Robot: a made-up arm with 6 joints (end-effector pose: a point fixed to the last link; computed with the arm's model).
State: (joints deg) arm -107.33 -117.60 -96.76 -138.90 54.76 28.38
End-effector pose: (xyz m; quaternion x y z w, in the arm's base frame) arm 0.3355 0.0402 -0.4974 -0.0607 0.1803 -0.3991 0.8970
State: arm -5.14 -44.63 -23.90 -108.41 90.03 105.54
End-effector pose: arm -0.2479 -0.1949 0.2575 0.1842 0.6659 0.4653 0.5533
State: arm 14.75 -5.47 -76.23 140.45 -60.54 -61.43
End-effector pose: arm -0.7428 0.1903 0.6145 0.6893 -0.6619 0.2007 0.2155
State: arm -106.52 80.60 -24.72 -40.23 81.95 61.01
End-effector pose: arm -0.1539 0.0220 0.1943 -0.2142 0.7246 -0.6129 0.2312
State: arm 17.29 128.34 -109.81 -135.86 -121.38 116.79
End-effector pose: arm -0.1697 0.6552 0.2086 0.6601 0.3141 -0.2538 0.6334
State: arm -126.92 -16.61 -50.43 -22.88 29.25 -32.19
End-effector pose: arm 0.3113 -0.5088 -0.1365 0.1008 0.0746 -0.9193 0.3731
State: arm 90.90 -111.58 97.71 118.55 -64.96 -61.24
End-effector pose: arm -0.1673 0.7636 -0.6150 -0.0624 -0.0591 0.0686 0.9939
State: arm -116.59 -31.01 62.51 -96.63 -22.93 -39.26
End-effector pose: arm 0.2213 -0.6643 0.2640 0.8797 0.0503 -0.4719 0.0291
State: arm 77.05 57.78 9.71 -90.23 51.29 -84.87
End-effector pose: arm 0.3850 -0.3937 0.4698 -0.4826 -0.4436 -0.6602 0.3667
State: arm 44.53 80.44 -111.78 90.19 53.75 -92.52
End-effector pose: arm -0.3226 0.7548 -0.0983 -0.0919 0.1843 -0.0847 0.9749
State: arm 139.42 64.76 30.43 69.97 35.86 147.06
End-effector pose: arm -0.0938 0.3098 0.6286 0.3919 0.6990 -0.4128 0.4329
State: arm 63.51 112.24 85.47 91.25 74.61 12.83
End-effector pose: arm -0.8557 0.4574 0.5189 -0.2897 0.9345 -0.1695 0.1189
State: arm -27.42 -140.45 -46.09 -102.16 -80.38 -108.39
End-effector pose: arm -0.6413 0.2621 0.1173 0.4409 0.0131 0.4458 0.7789
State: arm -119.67 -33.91 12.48 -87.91 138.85 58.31
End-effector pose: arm 0.0114 0.2902 -0.0397 0.4933 0.5493 -0.6744 0.0082
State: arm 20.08 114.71 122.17 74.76 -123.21 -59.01
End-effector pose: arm 0.3150 -0.0544 1.0218 0.8450 0.4604 0.2561 0.0922
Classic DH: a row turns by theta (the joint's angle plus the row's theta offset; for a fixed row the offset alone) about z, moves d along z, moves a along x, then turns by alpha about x. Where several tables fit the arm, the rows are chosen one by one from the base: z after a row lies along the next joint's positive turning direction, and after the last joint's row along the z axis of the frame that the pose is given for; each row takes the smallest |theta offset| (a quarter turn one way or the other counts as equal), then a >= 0, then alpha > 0; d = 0 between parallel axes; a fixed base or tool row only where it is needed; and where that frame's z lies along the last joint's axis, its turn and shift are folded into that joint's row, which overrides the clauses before.
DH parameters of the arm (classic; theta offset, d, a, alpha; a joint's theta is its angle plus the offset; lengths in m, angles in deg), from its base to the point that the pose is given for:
joint 1: 90 0.17 0.13 -90
joint 2: 0 -0.03 -0.21 -90
joint 3: 90 -0.15 0.09 -90
joint 4: 0 -0.06 -0.07 90
joint 5: -20.56 0 0.3418 180
joint 6: 68.01 0 0.4001 0
tool (fixed): -88.57 -0.35 0 0

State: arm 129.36 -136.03 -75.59 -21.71 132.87 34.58
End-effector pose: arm -0.5589 0.0314 0.2412 0.1863 0.8217 0.4565 0.2857
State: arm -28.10 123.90 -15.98 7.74 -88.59 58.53
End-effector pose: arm -0.1885 0.1585 0.5038 0.0547 0.8706 0.4705 0.1329
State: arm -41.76 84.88 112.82 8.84 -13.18 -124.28
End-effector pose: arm -0.1577 0.0643 1.0686 0.0084 0.7255 0.4907 0.4825
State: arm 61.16 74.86 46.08 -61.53 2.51 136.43
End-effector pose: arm -0.2048 -0.1263 0.2827 -0.1585 0.3271 0.8157 0.4500
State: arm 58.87 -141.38 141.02 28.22 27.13 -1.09
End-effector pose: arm -0.8235 0.1972 -0.4509 -0.4096 0.7639 -0.2800 0.4126
